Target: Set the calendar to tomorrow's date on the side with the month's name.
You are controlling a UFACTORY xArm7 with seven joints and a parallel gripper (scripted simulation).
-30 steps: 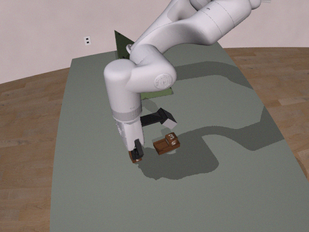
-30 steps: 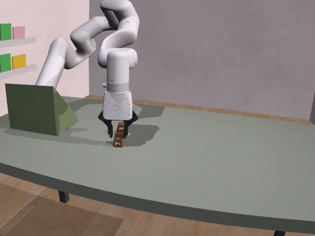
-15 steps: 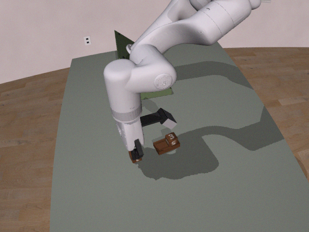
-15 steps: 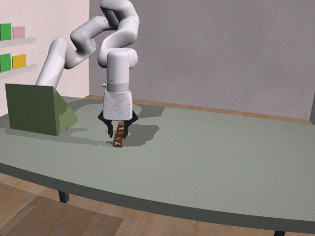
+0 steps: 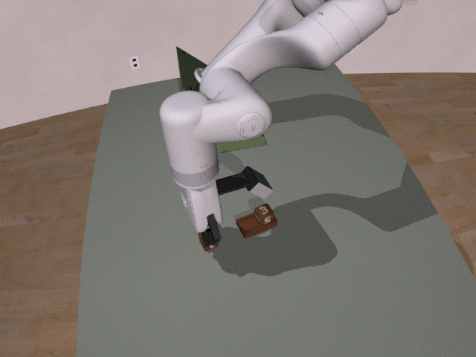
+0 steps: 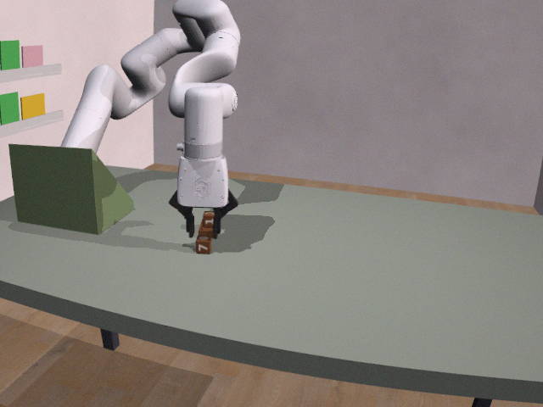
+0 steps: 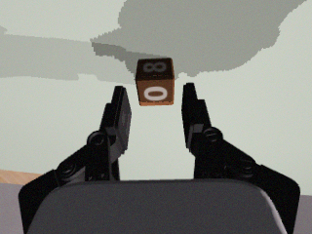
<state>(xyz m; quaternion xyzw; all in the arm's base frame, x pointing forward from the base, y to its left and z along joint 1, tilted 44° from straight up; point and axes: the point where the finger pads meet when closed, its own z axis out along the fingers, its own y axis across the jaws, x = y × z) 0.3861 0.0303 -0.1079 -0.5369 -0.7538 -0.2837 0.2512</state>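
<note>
Right now my hand is 40 mm above the brown cube. Round my hand: tray 100 mm to the left, 50 mm below, 30 mm behind.
</note>
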